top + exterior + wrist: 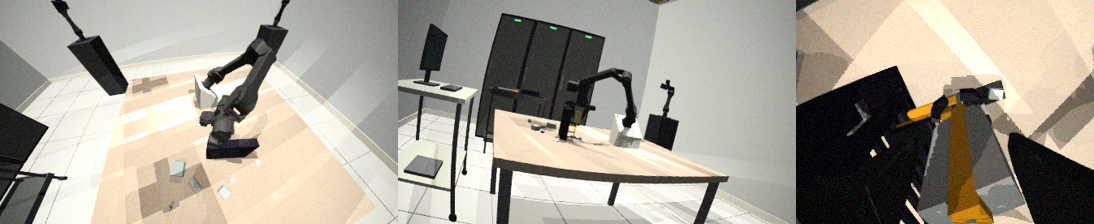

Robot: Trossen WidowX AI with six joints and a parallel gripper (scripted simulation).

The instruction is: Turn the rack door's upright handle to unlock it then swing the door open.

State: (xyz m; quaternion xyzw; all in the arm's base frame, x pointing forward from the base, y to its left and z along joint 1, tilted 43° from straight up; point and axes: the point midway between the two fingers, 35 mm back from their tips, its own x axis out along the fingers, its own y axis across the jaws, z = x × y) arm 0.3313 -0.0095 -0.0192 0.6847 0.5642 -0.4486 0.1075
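The upright handle is 10 mm to the left of my gripper tip and 20 mm below it.
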